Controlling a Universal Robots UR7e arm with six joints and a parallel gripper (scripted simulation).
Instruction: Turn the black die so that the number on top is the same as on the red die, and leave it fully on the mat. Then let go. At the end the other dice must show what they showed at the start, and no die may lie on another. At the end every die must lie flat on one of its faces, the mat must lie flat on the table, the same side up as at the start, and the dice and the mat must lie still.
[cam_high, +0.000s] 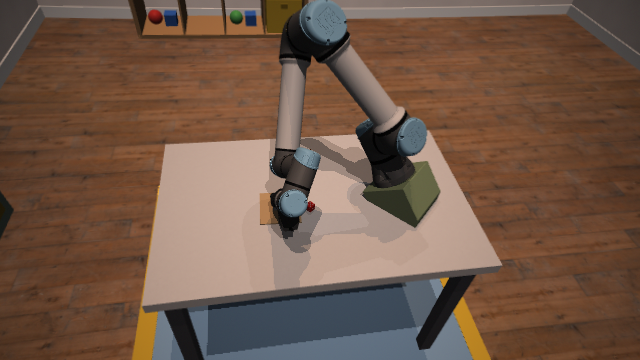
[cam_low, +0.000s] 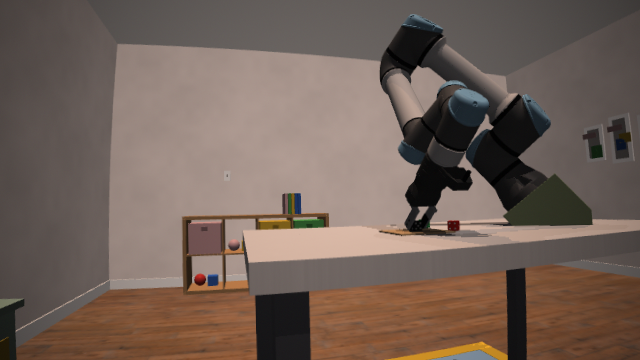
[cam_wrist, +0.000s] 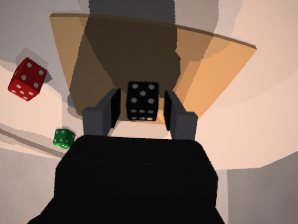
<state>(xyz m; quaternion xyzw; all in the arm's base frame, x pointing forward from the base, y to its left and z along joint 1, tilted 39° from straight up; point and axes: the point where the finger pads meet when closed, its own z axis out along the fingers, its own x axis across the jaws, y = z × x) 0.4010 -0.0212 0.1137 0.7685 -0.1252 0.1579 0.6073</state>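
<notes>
My hand is 1 cm to the left of the black die and 1 cm above it. From my hand the other things lie so: red die (10 cm behind, 3 cm to the left, 2 cm below); green die (15 cm behind, 11 cm to the right, 2 cm below); tan mat (3 cm below, 1 cm to the right).
</notes>
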